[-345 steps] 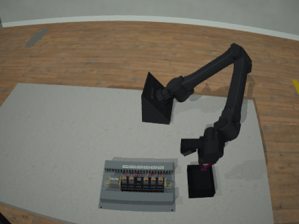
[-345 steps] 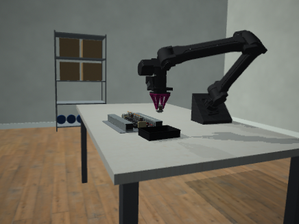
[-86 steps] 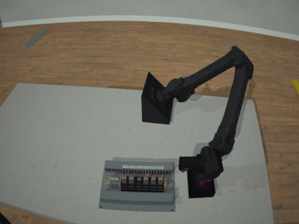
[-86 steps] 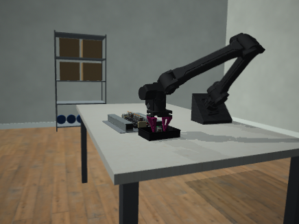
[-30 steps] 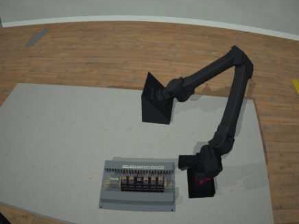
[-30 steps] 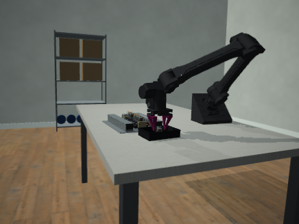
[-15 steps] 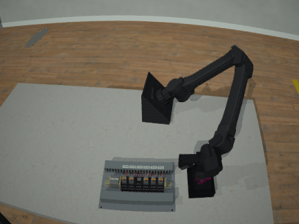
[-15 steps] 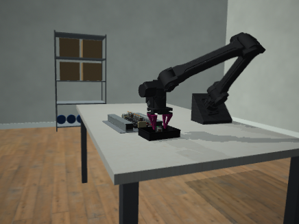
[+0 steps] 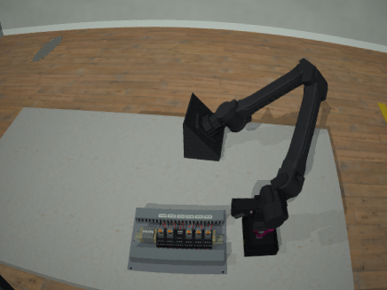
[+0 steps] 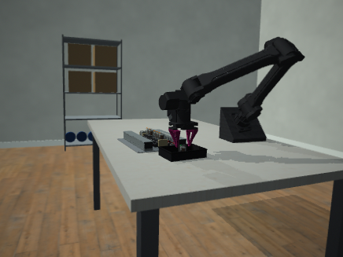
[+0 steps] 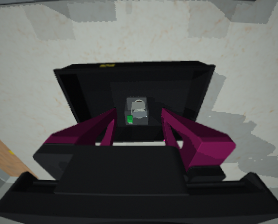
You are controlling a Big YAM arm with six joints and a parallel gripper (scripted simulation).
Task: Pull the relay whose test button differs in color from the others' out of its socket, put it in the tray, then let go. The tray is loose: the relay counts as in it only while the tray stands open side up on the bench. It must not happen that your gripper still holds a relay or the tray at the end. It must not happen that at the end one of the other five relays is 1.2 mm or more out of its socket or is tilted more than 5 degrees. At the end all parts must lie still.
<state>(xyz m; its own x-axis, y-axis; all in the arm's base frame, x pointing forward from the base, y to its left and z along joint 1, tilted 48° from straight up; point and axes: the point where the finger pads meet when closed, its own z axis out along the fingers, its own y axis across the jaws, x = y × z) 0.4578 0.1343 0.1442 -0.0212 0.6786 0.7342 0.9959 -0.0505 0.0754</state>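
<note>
Right now my hand is 2 cm above the relay. From my hand the other things lie so: black tray 3 cm below.
</note>
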